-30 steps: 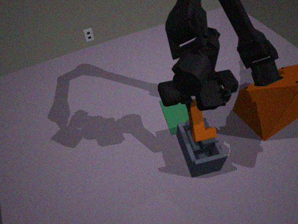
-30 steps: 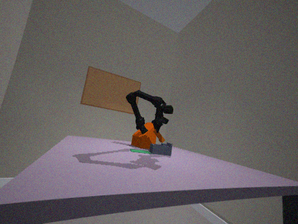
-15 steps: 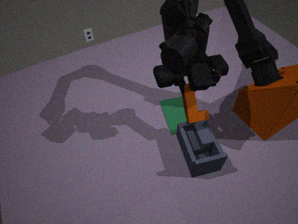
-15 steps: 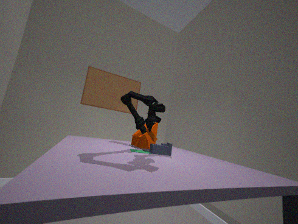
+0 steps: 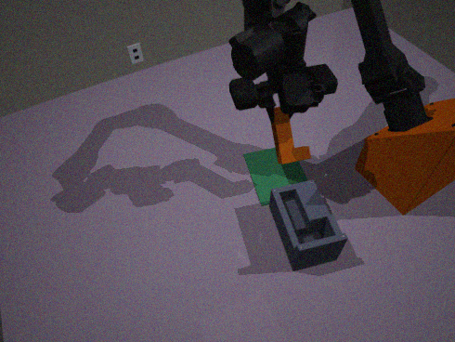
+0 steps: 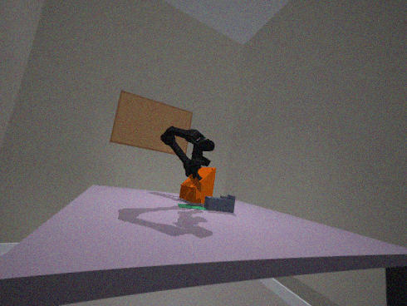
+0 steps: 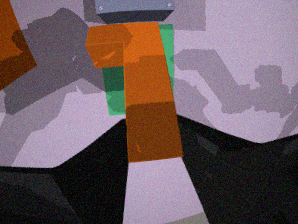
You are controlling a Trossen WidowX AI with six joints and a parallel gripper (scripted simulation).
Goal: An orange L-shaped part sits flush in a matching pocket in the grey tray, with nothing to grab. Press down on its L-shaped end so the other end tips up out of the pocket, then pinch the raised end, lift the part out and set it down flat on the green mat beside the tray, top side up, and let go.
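Now: the green mat 1 cm to the left of my gripper tip and 17 cm below it. The rest, counted from my gripper tip: orange L-shaped part: 1 cm behind, 3 cm to the left, 3 cm below.
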